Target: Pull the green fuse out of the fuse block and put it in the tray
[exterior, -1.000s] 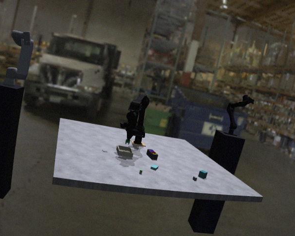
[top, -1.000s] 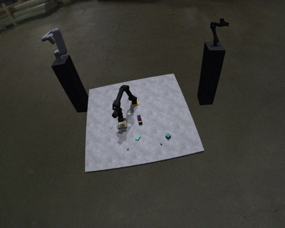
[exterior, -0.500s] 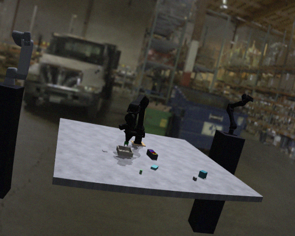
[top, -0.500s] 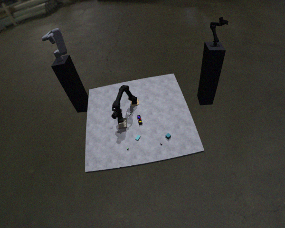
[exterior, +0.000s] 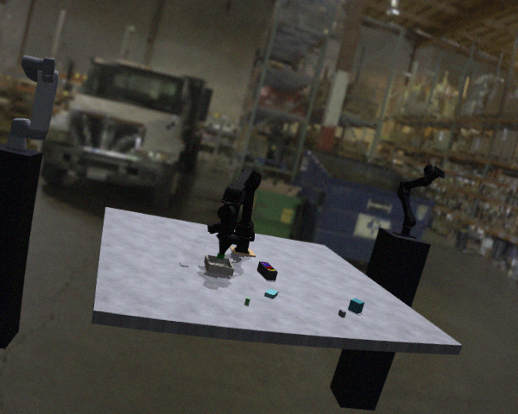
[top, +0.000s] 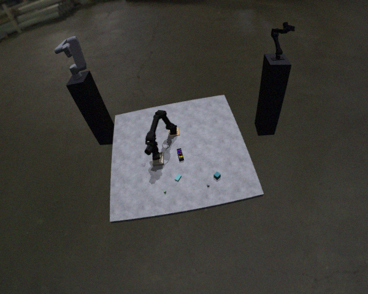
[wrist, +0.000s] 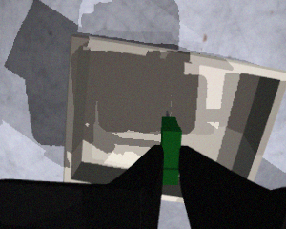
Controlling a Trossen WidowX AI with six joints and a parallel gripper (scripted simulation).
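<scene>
Right now the green fuse is 10 mm below my gripper tip. Round my gripper tip: blue fuse: 200 mm to the left, 50 mm behind, 30 mm below; red fuse: 210 mm to the left, 30 mm below, 30 mm behind; beige tray: 60 mm below.
</scene>
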